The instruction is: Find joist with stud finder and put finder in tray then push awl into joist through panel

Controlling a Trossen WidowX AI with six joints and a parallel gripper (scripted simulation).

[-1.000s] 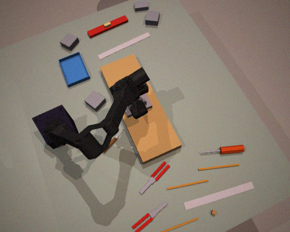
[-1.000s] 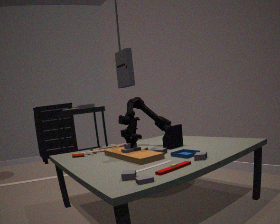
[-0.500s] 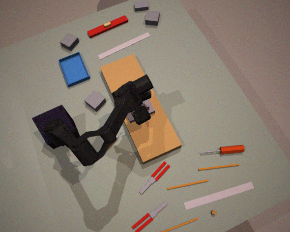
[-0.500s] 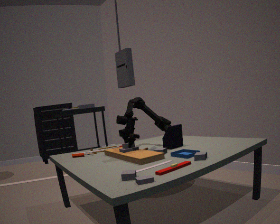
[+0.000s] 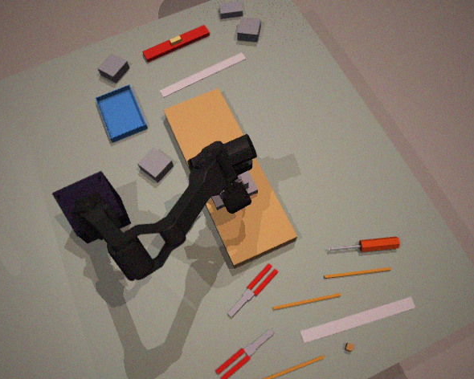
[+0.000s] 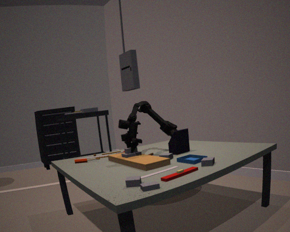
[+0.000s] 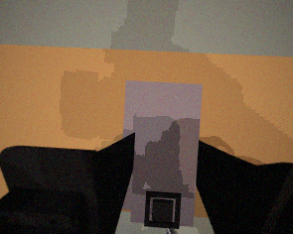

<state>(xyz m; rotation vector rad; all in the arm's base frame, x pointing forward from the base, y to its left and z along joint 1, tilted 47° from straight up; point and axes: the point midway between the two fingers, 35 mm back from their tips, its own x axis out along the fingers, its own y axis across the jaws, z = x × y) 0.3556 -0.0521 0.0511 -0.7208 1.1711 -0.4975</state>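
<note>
Now: the square light 4 cm behind my gripper tip and 3 cm above it. From my gripper tip the other things lie so: awl 16 cm behind, 6 cm below, 4 cm to the right; stud finder 2 cm behind, 2 cm above; blue tray 39 cm to the left, 22 cm behind, 5 cm below.
</note>
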